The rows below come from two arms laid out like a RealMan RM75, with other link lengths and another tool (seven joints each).
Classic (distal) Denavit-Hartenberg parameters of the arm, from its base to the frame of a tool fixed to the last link. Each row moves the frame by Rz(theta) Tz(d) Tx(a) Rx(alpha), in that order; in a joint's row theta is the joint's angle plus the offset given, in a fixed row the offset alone. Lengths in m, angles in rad.
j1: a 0, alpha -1.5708, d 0.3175, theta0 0
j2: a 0, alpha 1.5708, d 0, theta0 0
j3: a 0, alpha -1.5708, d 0.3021, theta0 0
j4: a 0, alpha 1.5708, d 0, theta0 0
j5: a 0, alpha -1.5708, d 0.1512, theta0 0
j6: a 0, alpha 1.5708, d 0, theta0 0
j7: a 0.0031, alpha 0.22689, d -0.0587, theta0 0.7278
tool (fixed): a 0, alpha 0, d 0.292, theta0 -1.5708
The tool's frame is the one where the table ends.
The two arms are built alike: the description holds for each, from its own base.
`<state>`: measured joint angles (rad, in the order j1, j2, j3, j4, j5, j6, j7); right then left.
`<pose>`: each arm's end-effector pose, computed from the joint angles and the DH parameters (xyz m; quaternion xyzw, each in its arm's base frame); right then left.
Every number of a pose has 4 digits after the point. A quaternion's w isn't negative.
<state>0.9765 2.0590 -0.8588 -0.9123 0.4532 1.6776 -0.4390 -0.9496 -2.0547 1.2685 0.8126 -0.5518 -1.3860 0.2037</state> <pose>0.2646 0.3651 0.0016 -0.9582 0.1390 -0.2468 0.0403 -0.2488 0.4565 -0.0259 -0.5363 -0.7838 0.0011 0.3130</pose>
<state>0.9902 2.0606 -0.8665 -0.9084 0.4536 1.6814 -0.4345 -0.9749 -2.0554 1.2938 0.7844 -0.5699 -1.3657 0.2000</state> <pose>0.2600 0.3661 0.0005 -0.9586 0.1331 -0.2491 0.0368 -0.2405 0.4593 -0.0314 -0.5444 -0.7792 0.0032 0.3107</pose>
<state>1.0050 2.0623 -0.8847 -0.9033 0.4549 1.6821 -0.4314 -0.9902 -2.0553 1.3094 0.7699 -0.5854 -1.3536 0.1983</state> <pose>0.2556 0.3675 -0.0007 -0.9585 0.1231 -0.2549 0.0330 -0.2343 0.4612 -0.0348 -0.5497 -0.7765 0.0027 0.3079</pose>
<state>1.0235 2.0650 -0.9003 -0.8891 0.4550 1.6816 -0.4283 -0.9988 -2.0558 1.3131 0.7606 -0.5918 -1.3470 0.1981</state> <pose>0.2506 0.3680 -0.0032 -0.9583 0.1141 -0.2605 0.0265 -0.2312 0.4623 -0.0365 -0.5515 -0.7759 0.0020 0.3062</pose>
